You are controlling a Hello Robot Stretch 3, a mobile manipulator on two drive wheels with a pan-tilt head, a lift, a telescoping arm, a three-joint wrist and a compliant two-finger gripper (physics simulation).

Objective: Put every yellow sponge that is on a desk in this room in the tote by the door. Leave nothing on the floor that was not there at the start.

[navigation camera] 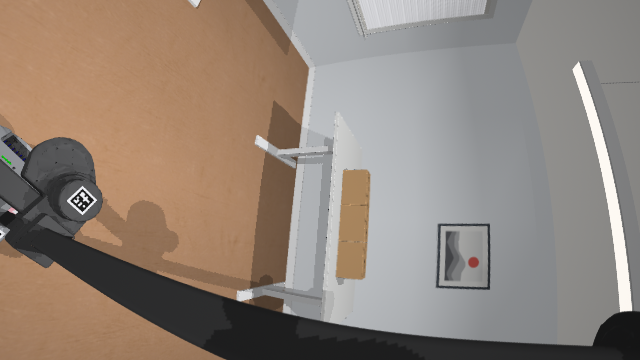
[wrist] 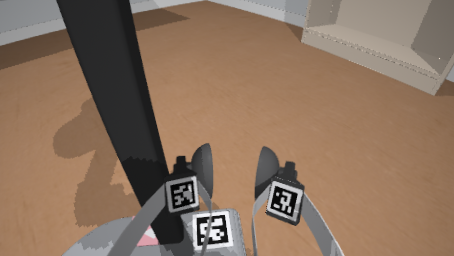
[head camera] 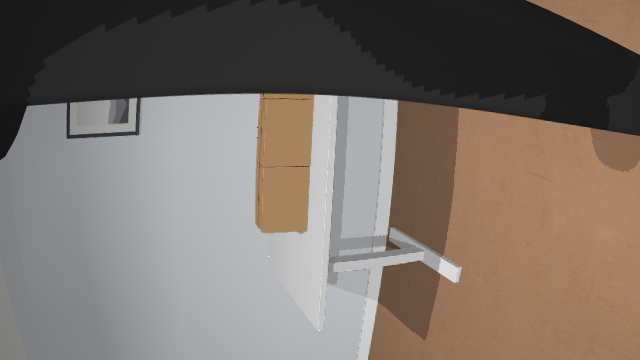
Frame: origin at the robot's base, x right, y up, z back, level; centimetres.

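Seen in the pictures: gripper, fingertip midpoint: [wrist: 235, 163].
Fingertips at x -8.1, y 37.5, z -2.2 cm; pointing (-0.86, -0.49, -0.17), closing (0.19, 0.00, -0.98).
A point is followed by its place in that frame.
A white desk [head camera: 297, 265] @[x -108.9, y 72.1, z 159.0 cm] [navigation camera: 345, 145] @[x -101.9, y 72.0, z 156.3 cm] stands against the wall, seen sideways in the head and navigation views. Brown boxes [head camera: 285, 197] [navigation camera: 354, 225] stand in a row on it and hide part of its top. No yellow sponge and no tote show in the current views. My gripper [wrist: 235, 163] @[x -8.1, y 37.5, z -2.2 cm] is open in the wrist view, its two fingertips apart with floor showing between them. It is far from the desk.
The mast [wrist: 107, 85] @[x -11.6, y 43.2, z 6.9 cm] crosses the left of the wrist view. An empty beige shelf unit [wrist: 370, 62] @[x -96.6, y 3.5, z -90.2 cm] stands at the upper right there. A framed picture [head camera: 103, 134] @[x -179.7, y 164.1, z 142.6 cm] [navigation camera: 439, 255] @[x -193.3, y 144.4, z 120.4 cm] hangs on the wall. The desk's leg feet [head camera: 442, 267] @[x -95.9, y 2.6, z 157.5 cm] [navigation camera: 267, 145] @[x -97.5, y 2.5, z 159.0 cm] reach out over the floor.
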